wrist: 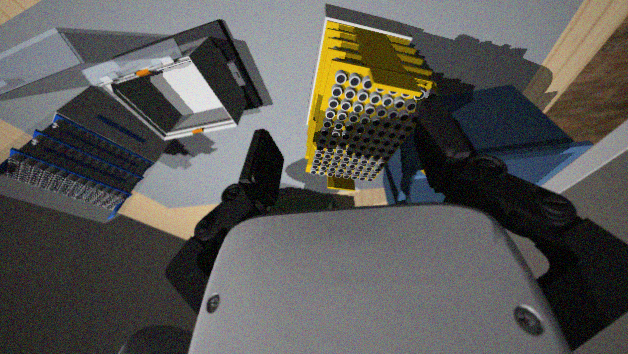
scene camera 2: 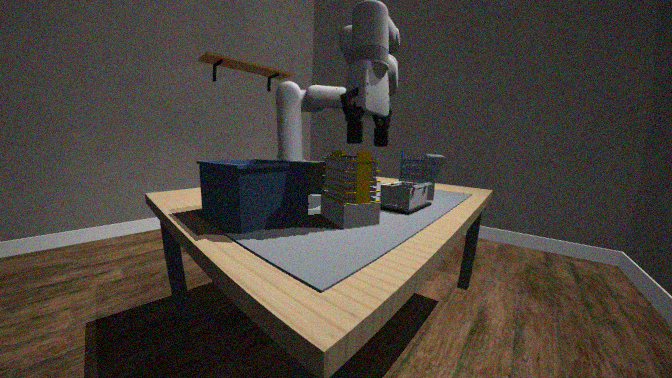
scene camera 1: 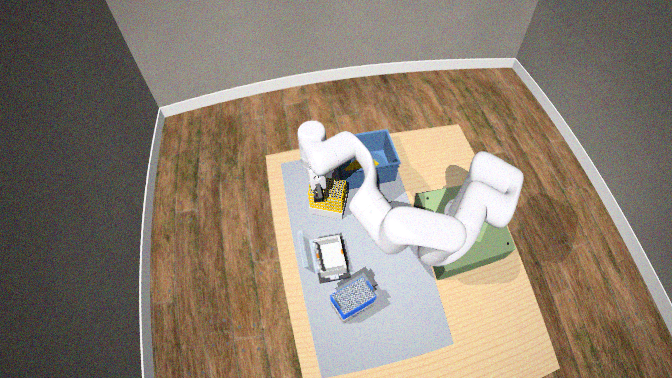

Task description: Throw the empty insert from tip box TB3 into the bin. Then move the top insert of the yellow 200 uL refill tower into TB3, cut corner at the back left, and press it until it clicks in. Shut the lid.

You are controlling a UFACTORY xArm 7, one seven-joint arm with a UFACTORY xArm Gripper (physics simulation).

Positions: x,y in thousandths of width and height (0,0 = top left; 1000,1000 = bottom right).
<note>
In view: a clear lid (wrist: 95,168), a blue bin (scene camera 2: 368,517) and a grey mat (scene camera 1: 608,845).
The blue bin also shows in the wrist view (wrist: 797,343) and in scene camera 1 (scene camera 1: 565,380). The grey mat shows as well in the wrist view (wrist: 443,148) and in scene camera 2 (scene camera 2: 471,665).
</note>
